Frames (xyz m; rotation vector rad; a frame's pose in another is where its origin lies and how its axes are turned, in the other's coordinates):
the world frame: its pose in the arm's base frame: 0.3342 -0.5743 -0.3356 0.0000 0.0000 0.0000
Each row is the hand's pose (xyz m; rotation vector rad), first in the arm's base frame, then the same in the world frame.
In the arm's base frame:
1: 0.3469 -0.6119 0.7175 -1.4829 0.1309 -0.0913
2: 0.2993 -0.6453 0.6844 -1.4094 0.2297 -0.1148
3: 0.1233 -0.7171 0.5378 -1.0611 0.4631 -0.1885
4: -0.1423 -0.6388 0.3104 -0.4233 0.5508 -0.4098
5: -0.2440 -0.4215 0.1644 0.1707 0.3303 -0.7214
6: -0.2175 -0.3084 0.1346 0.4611 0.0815 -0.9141
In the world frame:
1: 0.0127 -0.0376 1.0531 -1.4829 0.1309 -0.0913
2: -0.0349 -0.0710 1.0200 -1.4094 0.2297 -0.1148
3: -0.2109 -0.1428 0.8734 -1.0611 0.4631 -0.1885
4: -0.4765 -0.0645 0.6460 -0.4233 0.5508 -0.4098
5: -0.5782 0.1528 0.5000 0.1707 0.3303 -0.7214
6: -0.5517 0.2659 0.4702 0.4611 0.0815 -0.9141

